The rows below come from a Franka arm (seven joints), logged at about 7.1 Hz.
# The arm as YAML. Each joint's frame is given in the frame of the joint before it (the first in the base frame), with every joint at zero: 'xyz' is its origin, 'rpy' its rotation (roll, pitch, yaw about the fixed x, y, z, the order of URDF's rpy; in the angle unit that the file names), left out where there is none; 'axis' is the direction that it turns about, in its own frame. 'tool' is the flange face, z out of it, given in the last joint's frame.
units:
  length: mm
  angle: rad
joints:
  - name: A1
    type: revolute
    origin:
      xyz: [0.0, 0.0, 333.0]
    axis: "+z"
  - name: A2
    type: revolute
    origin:
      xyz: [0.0, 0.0, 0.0]
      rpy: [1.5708, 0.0, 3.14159]
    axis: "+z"
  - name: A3
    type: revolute
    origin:
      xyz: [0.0, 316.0, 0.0]
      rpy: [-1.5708, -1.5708, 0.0]
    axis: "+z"
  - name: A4
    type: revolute
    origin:
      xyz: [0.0, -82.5, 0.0]
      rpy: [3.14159, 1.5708, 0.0]
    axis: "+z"
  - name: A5
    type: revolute
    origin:
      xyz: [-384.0, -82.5, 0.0]
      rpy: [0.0, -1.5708, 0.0]
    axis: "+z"
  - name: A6
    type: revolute
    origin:
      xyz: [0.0, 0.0, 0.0]
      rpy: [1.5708, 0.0, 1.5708]
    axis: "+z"
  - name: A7
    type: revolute
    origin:
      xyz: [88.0, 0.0, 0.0]
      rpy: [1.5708, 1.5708, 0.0]
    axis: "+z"
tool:
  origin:
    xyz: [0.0, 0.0, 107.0]
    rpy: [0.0, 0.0, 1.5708]
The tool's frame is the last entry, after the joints.
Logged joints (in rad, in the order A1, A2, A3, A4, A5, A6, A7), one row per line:
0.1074, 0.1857, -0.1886, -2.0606, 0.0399, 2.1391, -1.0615
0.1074, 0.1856, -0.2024, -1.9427, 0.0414, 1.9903, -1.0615
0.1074, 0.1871, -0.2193, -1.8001, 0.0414, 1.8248, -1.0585
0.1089, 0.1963, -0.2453, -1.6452, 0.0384, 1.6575, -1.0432
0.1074, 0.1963, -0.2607, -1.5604, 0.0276, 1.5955, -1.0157
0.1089, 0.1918, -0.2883, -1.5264, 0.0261, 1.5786, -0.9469
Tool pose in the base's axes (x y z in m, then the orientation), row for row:
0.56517, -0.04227, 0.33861, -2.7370, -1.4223, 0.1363
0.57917, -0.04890, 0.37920, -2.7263, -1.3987, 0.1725
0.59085, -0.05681, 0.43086, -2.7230, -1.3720, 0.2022
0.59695, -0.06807, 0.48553, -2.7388, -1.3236, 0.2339
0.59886, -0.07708, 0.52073, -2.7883, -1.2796, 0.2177
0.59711, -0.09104, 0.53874, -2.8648, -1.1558, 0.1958
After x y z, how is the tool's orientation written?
As a rotation vector, in radians.
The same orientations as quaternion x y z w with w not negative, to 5 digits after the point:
-0.88615, -0.46049, 0.04413, 0.02704
-0.88775, -0.45545, 0.05617, 0.03628
-0.89027, -0.44857, 0.06611, 0.04288
-0.89679, -0.43340, 0.07659, 0.04536
-0.90609, -0.41582, 0.07074, 0.03298
-0.92527, -0.37330, 0.06324, 0.02311

